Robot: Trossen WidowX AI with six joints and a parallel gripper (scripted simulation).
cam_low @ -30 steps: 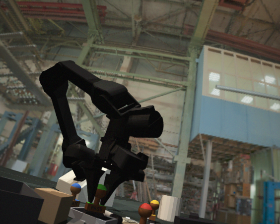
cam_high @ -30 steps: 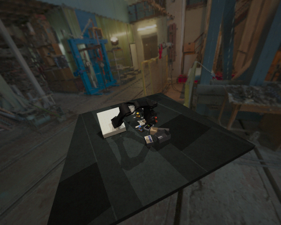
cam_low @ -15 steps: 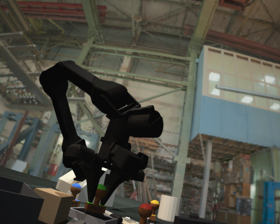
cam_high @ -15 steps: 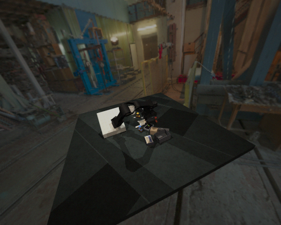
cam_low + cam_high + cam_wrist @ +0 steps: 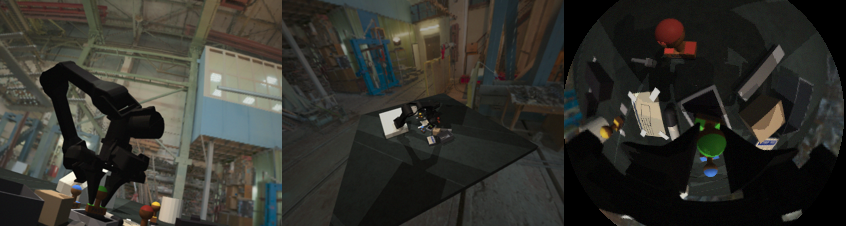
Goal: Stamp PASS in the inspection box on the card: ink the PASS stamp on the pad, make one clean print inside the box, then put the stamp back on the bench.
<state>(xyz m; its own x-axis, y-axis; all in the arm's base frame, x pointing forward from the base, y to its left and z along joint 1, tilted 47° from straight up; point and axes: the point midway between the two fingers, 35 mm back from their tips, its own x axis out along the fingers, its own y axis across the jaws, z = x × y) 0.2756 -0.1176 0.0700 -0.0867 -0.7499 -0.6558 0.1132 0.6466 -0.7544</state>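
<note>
Now: the green-knobbed stamp right at my gripper tip. Also, from my gripper tip: black-and-white pen 70 mm to the left, 30 mm below, 30 mm behind; then dark ink pad 30 mm below; then blue stamp 90 mm behind, 20 mm below.
</note>
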